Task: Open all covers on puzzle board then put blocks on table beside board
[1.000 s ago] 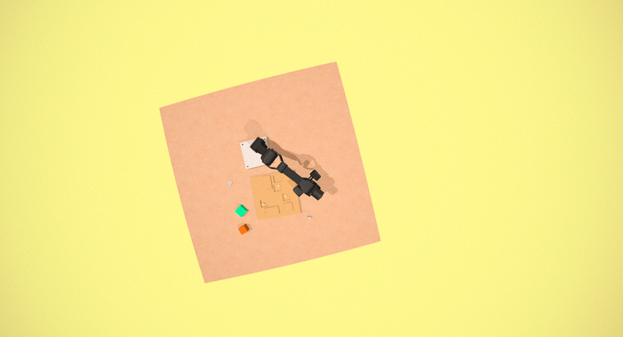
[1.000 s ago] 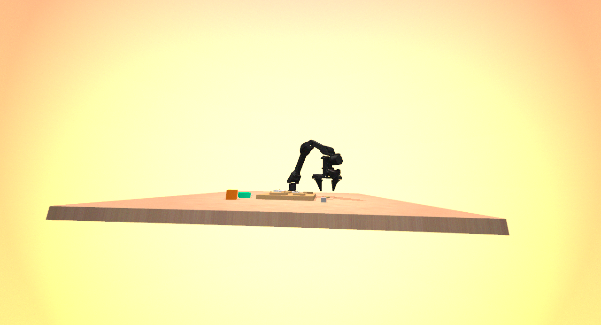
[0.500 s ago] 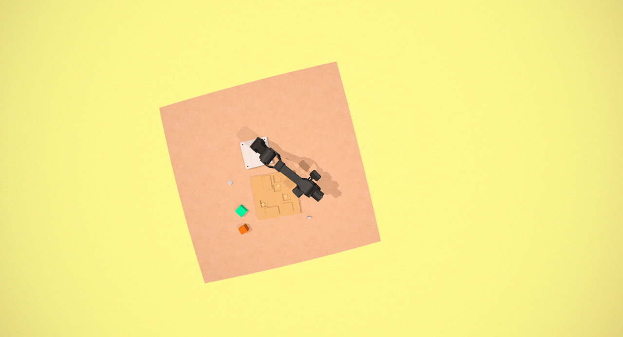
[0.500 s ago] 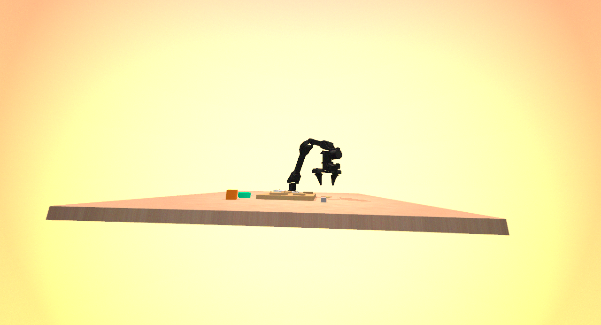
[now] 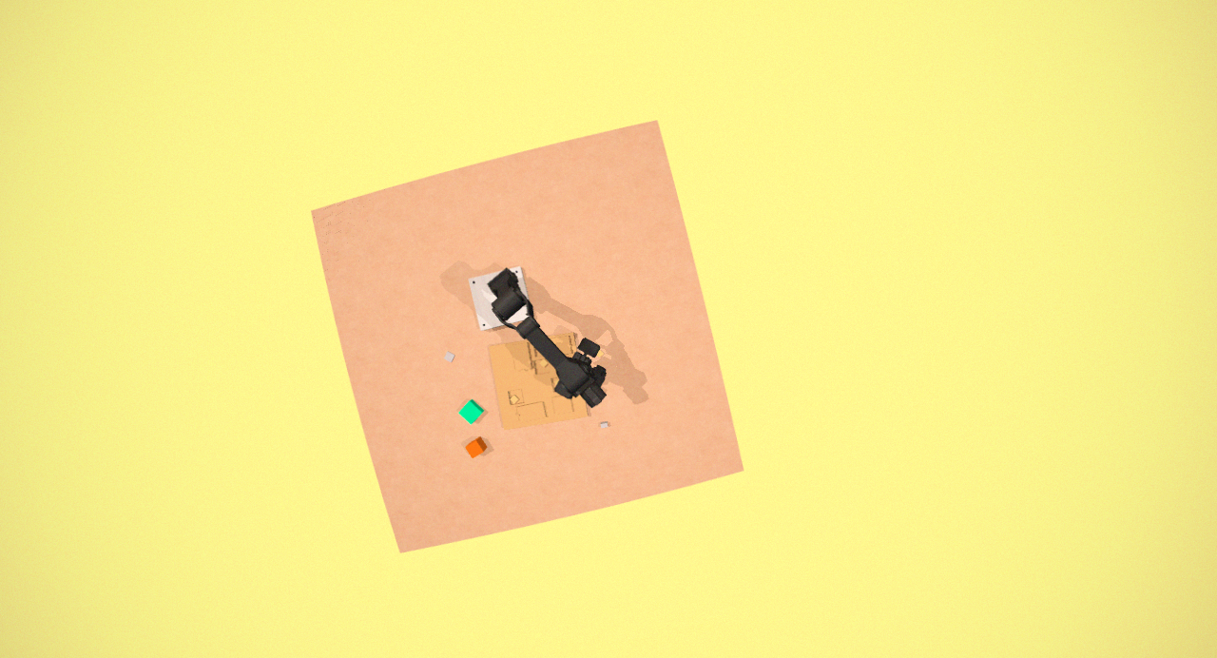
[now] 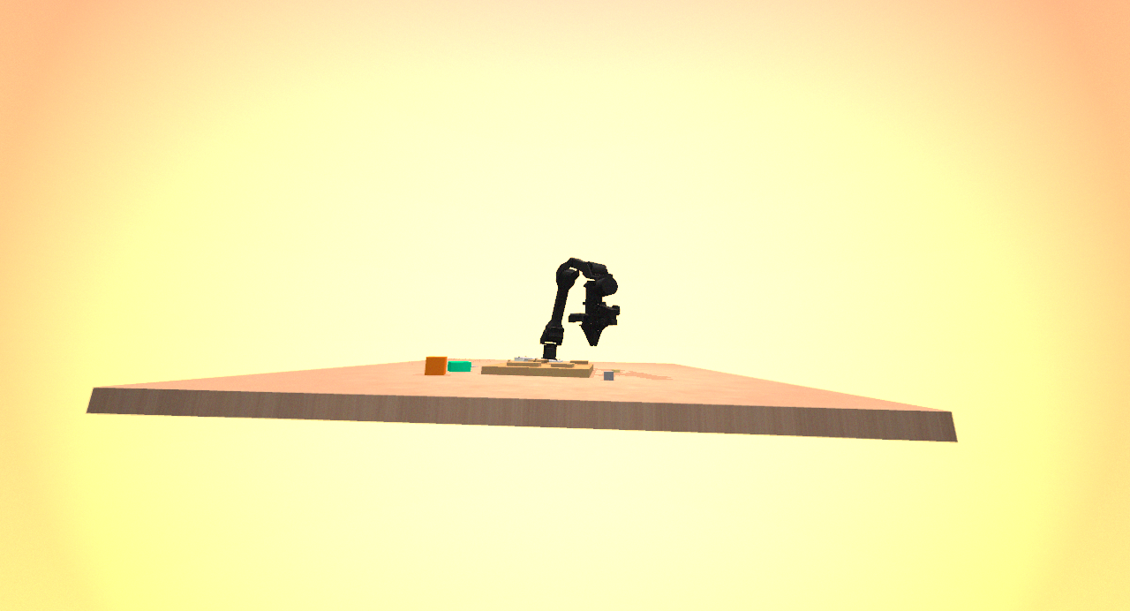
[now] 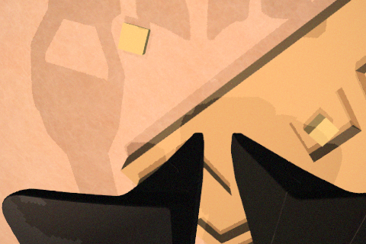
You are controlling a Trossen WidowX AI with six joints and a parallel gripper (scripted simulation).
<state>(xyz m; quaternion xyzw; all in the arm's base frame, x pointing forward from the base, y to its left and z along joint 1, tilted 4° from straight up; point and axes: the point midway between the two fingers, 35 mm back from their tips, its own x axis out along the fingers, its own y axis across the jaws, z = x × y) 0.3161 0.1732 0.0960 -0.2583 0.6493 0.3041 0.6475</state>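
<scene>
Right now my gripper tip is 13 cm to the left of the tan puzzle board, 6 cm above it and 3 cm short of it. The rest, counted from my gripper tip: grey cube 23 cm ahead, 7 cm below, 3 cm to the left; green block 41 cm to the right, 8 cm ahead, 7 cm below; orange block 42 cm to the right, 21 cm ahead, 6 cm below.
</scene>
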